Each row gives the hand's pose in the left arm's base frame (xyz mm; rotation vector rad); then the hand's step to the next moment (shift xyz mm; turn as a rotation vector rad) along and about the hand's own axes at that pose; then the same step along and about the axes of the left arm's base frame.
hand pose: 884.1 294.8 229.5 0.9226 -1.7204 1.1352
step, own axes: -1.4 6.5 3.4 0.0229 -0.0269 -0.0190
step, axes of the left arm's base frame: -6.2 -1.0 -4.1 0.0207 0.0067 0.0337
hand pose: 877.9 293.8 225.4 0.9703 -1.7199 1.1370
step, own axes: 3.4 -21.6 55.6 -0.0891 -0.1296 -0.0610
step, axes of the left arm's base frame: 6.1 -59.3 -3.7 0.1627 0.0336 -0.0291
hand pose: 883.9 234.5 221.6 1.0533 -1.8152 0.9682
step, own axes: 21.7 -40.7 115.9 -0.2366 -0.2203 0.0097
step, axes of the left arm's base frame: -0.3 -123.7 -15.9 0.2750 -0.0189 -0.1692
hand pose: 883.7 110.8 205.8 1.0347 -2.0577 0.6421
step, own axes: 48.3 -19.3 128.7 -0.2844 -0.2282 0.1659
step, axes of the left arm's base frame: -53.3 -122.4 -38.0 0.2407 -0.1098 -0.3008
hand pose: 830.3 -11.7 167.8 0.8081 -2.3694 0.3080
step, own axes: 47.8 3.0 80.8 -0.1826 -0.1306 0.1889
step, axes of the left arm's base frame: -70.2 -52.2 -34.2 0.1057 -0.0904 -0.2583
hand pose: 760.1 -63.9 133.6 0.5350 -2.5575 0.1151
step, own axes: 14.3 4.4 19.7 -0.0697 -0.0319 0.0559
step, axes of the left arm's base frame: -22.3 -4.6 -9.6 0.0409 -0.0151 -0.0843
